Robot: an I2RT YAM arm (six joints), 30 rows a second.
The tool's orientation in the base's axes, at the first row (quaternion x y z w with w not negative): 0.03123 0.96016 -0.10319 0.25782
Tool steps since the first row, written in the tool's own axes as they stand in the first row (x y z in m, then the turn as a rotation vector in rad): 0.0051 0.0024 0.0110 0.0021 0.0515 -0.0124; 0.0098 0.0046 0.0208 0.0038 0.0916 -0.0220; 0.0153 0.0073 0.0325 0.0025 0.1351 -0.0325; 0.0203 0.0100 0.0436 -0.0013 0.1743 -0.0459; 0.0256 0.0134 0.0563 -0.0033 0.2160 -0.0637; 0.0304 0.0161 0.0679 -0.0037 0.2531 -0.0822; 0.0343 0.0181 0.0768 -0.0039 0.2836 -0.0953; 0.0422 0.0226 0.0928 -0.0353 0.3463 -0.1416; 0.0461 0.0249 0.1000 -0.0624 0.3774 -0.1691; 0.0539 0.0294 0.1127 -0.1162 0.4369 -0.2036; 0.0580 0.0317 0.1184 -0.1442 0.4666 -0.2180
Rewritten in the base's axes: 0.0012 0.0000 -0.0123 -0.0020 0.0530 0.0001; 0.0022 0.0001 -0.0233 -0.0037 0.0942 0.0000; 0.0035 0.0003 -0.0365 -0.0028 0.1389 0.0016; 0.0049 0.0006 -0.0489 -0.0016 0.1801 0.0077; 0.0069 0.0012 -0.0629 -0.0038 0.2246 0.0162; 0.0087 0.0014 -0.0756 -0.0083 0.2648 0.0253; 0.0099 0.0015 -0.0855 -0.0111 0.2974 0.0309; 0.0114 0.0025 -0.1038 0.0005 0.3684 0.0744; 0.0118 0.0032 -0.1122 0.0141 0.4044 0.1056; 0.0118 0.0049 -0.1277 0.0505 0.4696 0.1509; 0.0113 0.0060 -0.1350 0.0710 0.5015 0.1718
